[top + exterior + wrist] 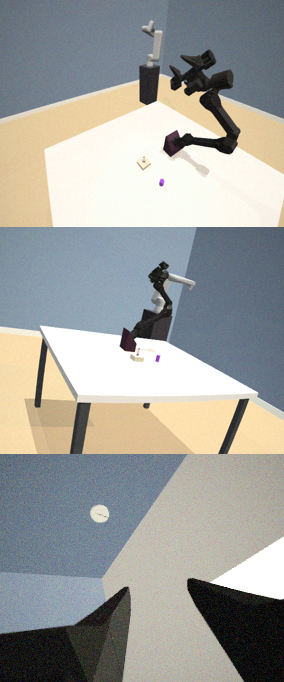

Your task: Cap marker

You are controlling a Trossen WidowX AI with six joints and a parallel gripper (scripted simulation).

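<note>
Right now the purple cap is 670 mm below my gripper tip, 100 mm to the left of it and 90 mm ahead of it. The rest, counted from my gripper tip: cream holder block: 680 mm below, 70 mm to the right, 70 mm ahead.
</note>
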